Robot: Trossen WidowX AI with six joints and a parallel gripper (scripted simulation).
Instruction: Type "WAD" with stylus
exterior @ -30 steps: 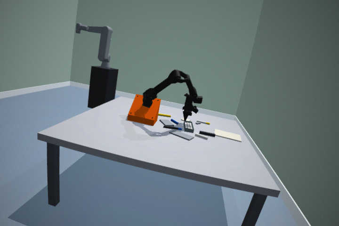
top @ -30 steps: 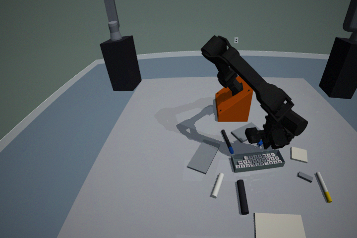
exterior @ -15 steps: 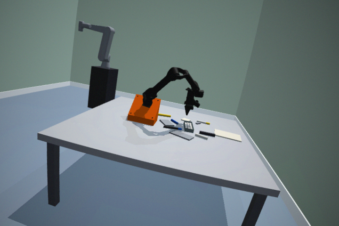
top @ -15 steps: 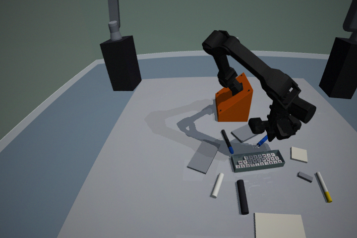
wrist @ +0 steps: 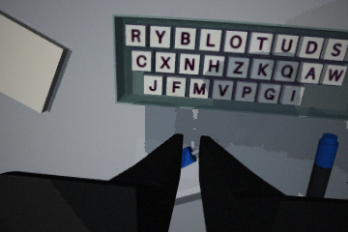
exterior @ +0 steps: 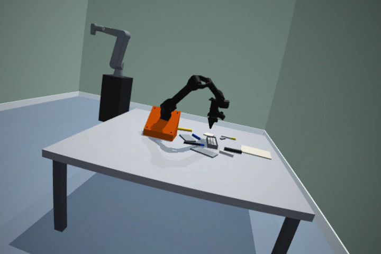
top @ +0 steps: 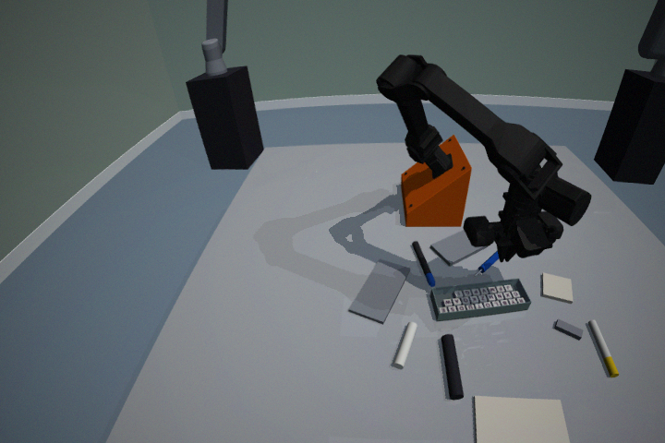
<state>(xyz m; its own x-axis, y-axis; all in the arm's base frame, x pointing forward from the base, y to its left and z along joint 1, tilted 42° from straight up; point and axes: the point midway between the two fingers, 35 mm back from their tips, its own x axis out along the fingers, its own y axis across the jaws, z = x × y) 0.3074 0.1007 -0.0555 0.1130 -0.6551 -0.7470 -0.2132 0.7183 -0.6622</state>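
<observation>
My gripper tip is 9 cm above the blue stylus, 7 cm past it and 1 cm to the left of it. The rest, counted from my gripper tip: grey slab 14 cm behind, 9 cm below, 6 cm to the right; then grey stylus tip 9 cm below, 4 cm behind, 3 cm to the right; then D key 8 cm to the right, 8 cm below, 6 cm ahead.
</observation>
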